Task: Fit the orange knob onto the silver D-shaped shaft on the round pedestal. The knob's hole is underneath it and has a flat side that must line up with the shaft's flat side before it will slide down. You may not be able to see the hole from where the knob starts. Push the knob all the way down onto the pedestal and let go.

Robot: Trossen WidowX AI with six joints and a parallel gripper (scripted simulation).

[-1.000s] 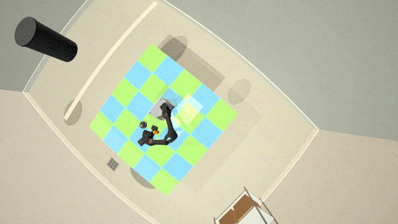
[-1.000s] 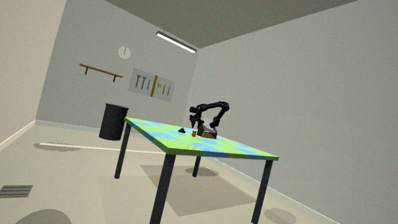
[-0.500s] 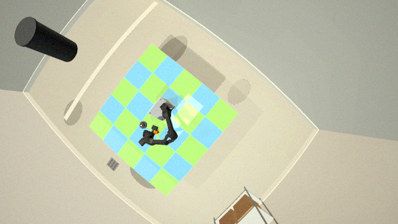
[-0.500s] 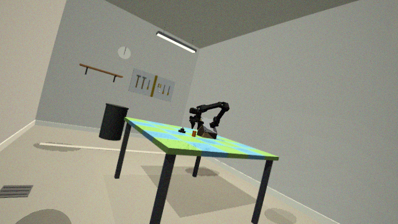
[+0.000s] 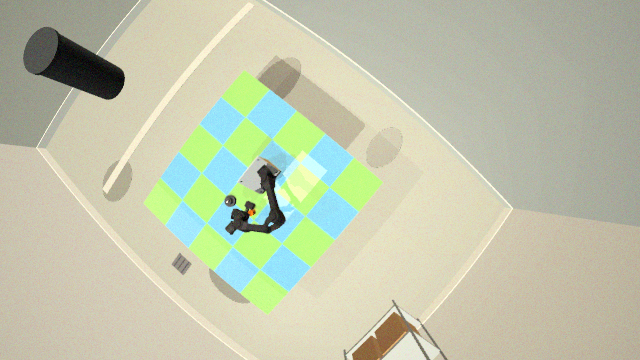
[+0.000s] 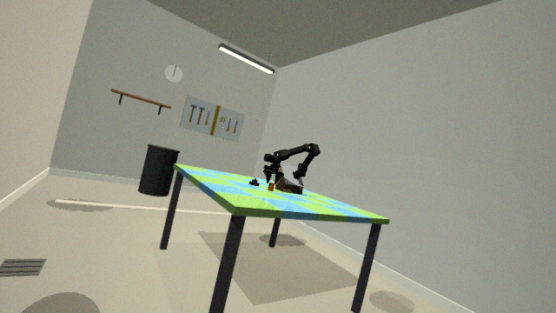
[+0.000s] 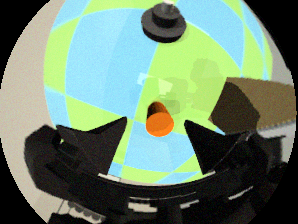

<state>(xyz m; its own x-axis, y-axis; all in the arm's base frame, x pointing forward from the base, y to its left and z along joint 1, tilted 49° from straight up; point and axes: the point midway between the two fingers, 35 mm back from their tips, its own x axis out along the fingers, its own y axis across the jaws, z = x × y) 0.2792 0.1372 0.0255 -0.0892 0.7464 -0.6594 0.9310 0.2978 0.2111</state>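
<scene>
Now: the orange knob 1 cm below my gripper tip. The rest, counted from my gripper tip: dark pedestal: 6 cm ahead, 17 cm to the right, 2 cm below.
</scene>
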